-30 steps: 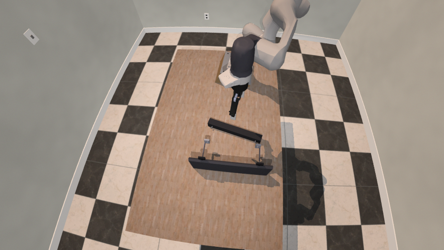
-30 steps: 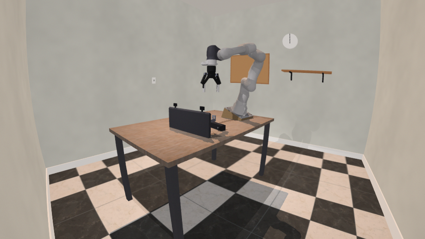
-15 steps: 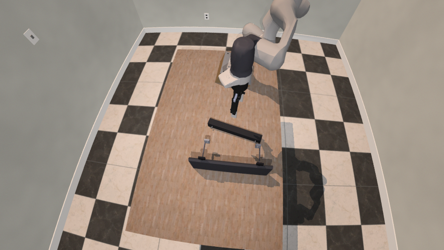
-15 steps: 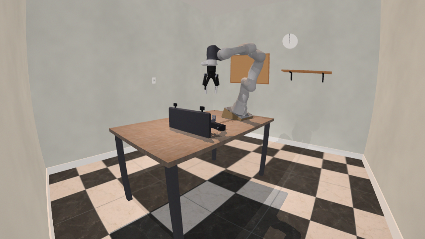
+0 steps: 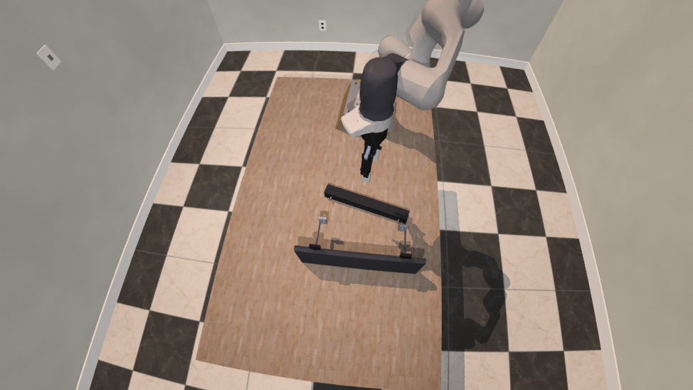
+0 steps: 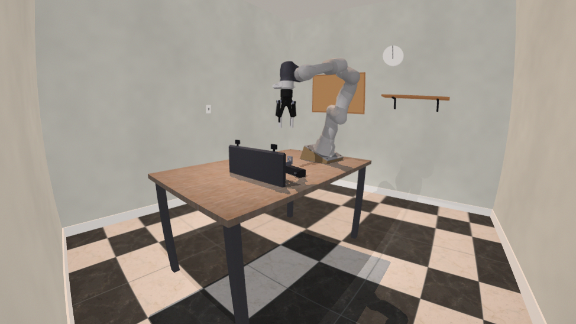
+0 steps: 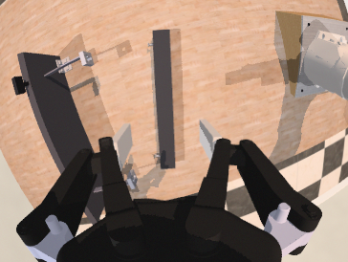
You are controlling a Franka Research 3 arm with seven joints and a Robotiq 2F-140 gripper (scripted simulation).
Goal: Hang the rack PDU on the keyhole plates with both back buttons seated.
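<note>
Now: hand 2 cm short of the rack PDU, 1 cm to the left of it and 29 cm above it. The rest, counted from my hand: dark upright panel (26 cm ahead, 2 cm to the right, 23 cm below).
</note>
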